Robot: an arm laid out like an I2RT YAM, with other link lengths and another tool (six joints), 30 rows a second.
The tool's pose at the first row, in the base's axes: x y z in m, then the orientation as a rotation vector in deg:
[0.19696 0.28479 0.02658 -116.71 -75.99 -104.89]
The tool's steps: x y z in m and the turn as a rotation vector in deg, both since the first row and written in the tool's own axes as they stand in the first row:
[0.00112 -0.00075 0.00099 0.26 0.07 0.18]
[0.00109 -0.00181 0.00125 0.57 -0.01 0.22]
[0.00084 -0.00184 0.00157 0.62 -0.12 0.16]
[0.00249 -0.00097 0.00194 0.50 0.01 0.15]
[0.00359 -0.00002 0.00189 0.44 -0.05 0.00]
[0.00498 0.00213 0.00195 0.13 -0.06 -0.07]
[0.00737 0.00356 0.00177 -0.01 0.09 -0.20]
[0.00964 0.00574 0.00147 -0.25 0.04 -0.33]
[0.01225 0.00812 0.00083 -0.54 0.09 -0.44]
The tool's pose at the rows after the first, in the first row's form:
[0.19712 0.28642 0.02691 -116.55 -75.91 -104.60]
[0.19664 0.28721 0.02633 -116.51 -76.08 -104.20]
[0.19689 0.28729 0.02602 -116.59 -76.22 -104.09]
[0.19756 0.28783 0.02771 -116.50 -76.12 -104.32]
[0.19802 0.28779 0.02909 -116.55 -76.29 -104.40]
[0.19931 0.28723 0.03124 -116.70 -76.18 -104.74]
[0.19984 0.28749 0.03396 -116.55 -76.21 -105.05]
[0.20078 0.28716 0.03696 -116.69 -76.23 -105.32]
[0.20156 0.28668 0.04043 -116.74 -76.17 -105.70]

